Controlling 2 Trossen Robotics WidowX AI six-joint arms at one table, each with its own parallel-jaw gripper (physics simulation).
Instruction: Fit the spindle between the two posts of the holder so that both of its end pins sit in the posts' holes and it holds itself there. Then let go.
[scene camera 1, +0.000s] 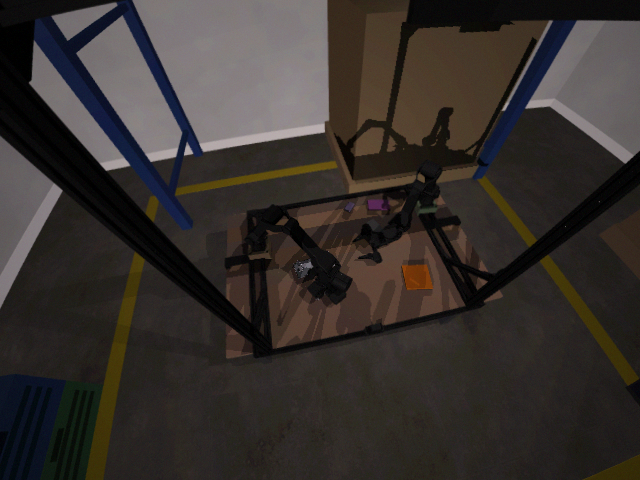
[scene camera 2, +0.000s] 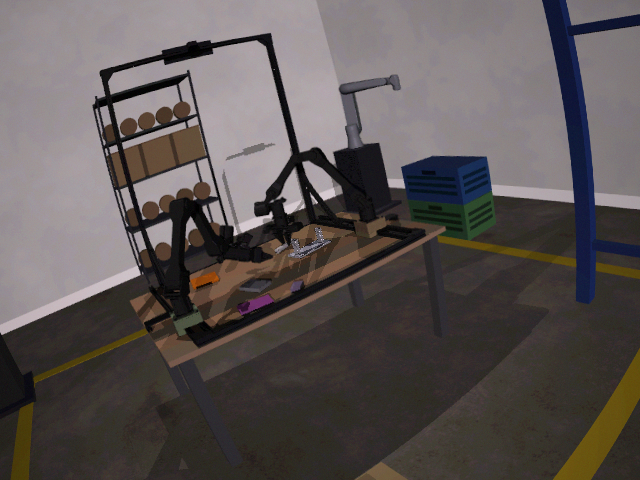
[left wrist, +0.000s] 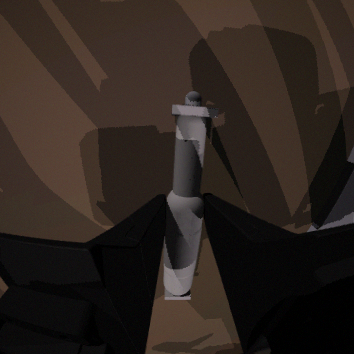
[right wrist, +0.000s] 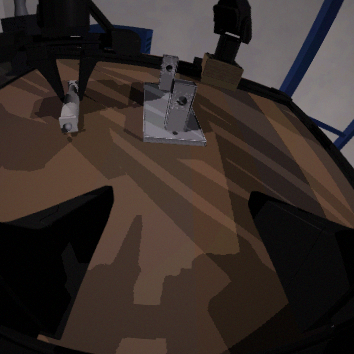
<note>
The right gripper (right wrist: 182, 195) is open, with nothing in its grasp. Also in view: a grey spindle (left wrist: 184, 204). Further things: the left gripper (left wrist: 183, 200).
The grey spindle is seen too in the right wrist view (right wrist: 68, 119). The left gripper also shows in the right wrist view (right wrist: 71, 100).
</note>
